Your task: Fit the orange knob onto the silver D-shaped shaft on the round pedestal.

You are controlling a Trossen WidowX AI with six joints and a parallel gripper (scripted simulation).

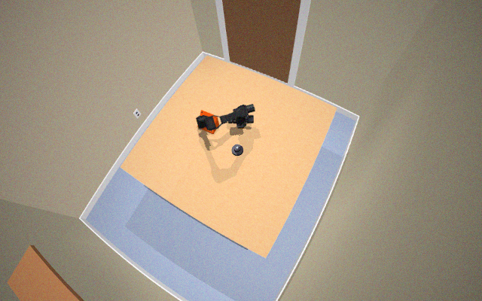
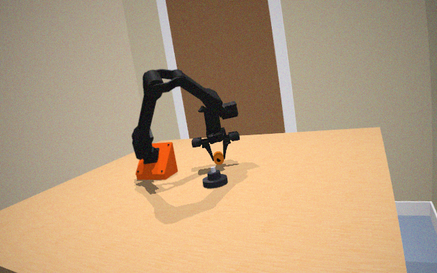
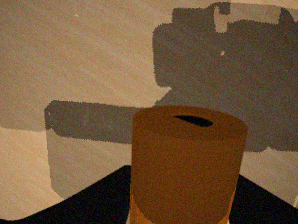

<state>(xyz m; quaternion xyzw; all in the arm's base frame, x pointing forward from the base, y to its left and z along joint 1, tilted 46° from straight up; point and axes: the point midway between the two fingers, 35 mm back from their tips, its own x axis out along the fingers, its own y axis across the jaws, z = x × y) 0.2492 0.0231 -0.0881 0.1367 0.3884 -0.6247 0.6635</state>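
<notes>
Now: gripper tip 10 mm to the right of the orange knob and 10 mm below it. From my gripper tip the other things lie so: round pedestal: 200 mm to the right, 50 mm ahead, 10 mm above.
</notes>
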